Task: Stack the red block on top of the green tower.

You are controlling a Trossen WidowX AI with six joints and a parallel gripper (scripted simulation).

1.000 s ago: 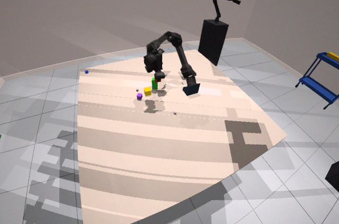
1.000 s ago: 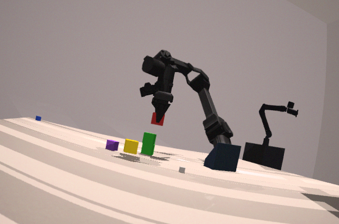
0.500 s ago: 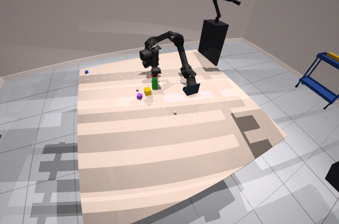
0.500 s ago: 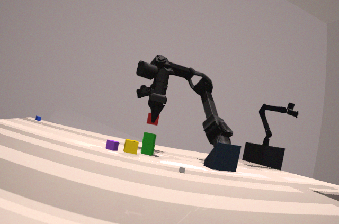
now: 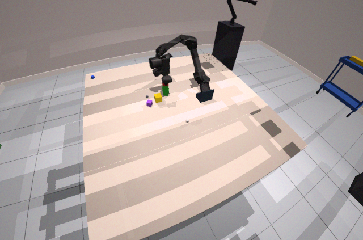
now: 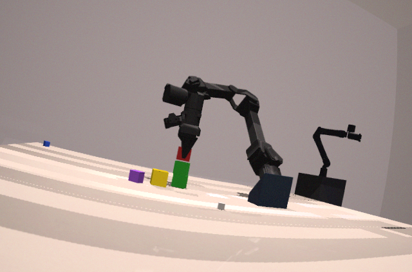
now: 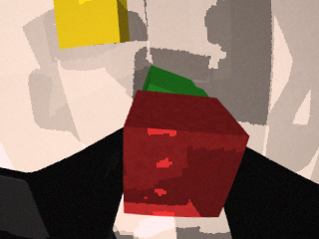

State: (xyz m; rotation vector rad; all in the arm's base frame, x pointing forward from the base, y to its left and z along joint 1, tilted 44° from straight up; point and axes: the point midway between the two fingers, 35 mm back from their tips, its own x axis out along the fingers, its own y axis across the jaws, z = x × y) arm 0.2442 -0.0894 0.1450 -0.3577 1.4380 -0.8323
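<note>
Right now the yellow block is 8 cm ahead of my gripper tip, 4 cm to the left of it and 7 cm below it. Also, from my gripper tip: red block 1 cm above; small blue cube 48 cm ahead, 47 cm to the right, 8 cm below; purple block 15 cm ahead, 6 cm to the left, 8 cm below.
</note>
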